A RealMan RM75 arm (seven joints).
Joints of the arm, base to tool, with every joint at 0 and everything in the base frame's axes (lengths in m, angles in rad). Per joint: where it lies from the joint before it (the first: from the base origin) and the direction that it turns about. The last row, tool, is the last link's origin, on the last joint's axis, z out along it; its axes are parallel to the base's.
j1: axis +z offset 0 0 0.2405
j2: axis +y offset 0 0 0
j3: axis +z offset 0 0 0.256
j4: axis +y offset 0 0 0
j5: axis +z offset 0 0 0.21
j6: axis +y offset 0 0 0
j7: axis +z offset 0 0 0.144
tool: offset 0 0 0
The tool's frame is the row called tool.
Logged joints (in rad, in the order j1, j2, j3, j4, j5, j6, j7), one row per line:
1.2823 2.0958 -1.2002 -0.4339 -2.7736 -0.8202 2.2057
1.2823 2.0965 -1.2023 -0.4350 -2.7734 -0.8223 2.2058
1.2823 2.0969 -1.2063 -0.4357 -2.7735 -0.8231 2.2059
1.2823 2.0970 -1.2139 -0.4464 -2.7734 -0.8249 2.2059
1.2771 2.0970 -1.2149 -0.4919 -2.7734 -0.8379 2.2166
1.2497 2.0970 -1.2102 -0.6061 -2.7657 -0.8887 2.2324
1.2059 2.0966 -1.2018 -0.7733 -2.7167 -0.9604 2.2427
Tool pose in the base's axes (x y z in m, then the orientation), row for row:
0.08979 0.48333 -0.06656 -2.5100 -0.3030 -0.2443
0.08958 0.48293 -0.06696 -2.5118 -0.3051 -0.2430
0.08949 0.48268 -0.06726 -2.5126 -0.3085 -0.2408
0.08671 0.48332 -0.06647 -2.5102 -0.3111 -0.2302
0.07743 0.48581 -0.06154 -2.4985 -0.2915 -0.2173
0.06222 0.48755 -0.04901 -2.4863 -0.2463 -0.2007
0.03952 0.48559 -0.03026 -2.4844 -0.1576 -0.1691
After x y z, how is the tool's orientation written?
As angles about the fixed x, y, z axes (roll, pitch, yaw), in radians.
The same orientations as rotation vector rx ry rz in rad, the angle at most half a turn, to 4 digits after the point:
-2.5068 0.1816 -0.4803
-2.5085 0.1796 -0.4825
-2.5091 0.1756 -0.4859
-2.5063 0.1604 -0.4848
-2.4953 0.1494 -0.4545
-2.4846 0.1450 -0.3909
-2.4838 0.1433 -0.2673

